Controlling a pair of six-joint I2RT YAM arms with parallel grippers.
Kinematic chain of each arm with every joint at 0, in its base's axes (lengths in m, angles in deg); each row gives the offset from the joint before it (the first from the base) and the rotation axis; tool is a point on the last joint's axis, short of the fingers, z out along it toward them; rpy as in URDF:
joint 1: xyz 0 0 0.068 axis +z
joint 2: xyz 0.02 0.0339 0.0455 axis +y
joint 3: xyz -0.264 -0.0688 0 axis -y
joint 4: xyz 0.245 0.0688 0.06 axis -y
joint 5: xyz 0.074 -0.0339 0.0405 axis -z
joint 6: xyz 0.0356 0 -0.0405 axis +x
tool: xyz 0 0 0 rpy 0 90 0
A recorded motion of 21 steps. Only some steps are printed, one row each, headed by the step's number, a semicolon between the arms.
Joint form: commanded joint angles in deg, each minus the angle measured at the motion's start. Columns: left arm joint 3, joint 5, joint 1, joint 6, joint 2, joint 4; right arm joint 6, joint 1, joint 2, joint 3, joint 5, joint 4.
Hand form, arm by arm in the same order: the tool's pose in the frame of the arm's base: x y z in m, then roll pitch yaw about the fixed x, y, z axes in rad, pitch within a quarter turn. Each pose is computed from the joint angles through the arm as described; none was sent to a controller.
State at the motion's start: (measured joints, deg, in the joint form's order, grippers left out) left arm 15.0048 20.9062 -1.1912 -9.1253 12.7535 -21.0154; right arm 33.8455 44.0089 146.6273 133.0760 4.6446 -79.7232
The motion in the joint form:
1: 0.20 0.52 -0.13 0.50 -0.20 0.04; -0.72 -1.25 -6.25 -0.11 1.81 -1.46
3: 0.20 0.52 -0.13 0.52 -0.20 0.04; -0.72 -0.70 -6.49 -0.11 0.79 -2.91
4: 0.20 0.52 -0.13 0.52 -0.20 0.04; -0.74 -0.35 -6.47 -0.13 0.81 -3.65
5: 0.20 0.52 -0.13 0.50 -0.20 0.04; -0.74 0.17 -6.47 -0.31 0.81 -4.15
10: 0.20 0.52 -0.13 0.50 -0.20 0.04; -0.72 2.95 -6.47 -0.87 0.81 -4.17
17: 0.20 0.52 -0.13 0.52 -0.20 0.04; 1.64 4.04 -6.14 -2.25 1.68 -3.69
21: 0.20 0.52 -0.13 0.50 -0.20 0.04; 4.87 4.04 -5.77 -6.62 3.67 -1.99
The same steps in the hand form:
1: 0.1057 -0.0154 0.2085 -2.4231 1.1715 -2.7974; 0.3527 0.3207 0.2004 -3.0605 0.0820 -2.9715
3: 0.1057 -0.0154 0.2085 -2.4237 1.1717 -2.7980; 0.3469 0.3224 0.2022 -3.0639 0.0546 -2.9619
4: 0.1057 -0.0154 0.2085 -2.4237 1.1717 -2.7980; 0.3439 0.3235 0.2020 -3.0562 0.0434 -2.9551
5: 0.1057 -0.0154 0.2085 -2.4231 1.1715 -2.7974; 0.3401 0.3258 0.2012 -3.0498 0.0334 -2.9457
10: 0.1057 -0.0154 0.2085 -2.4231 1.1715 -2.7974; 0.3233 0.3413 0.1988 -3.0443 0.0250 -2.8974
17: 0.1057 -0.0154 0.2085 -2.4237 1.1717 -2.7980; 0.3167 0.3465 0.1903 -3.0206 0.0202 -2.9181
21: 0.1057 -0.0154 0.2085 -2.4231 1.1715 -2.7974; 0.3149 0.3426 0.1687 -2.9618 0.0068 -2.9703

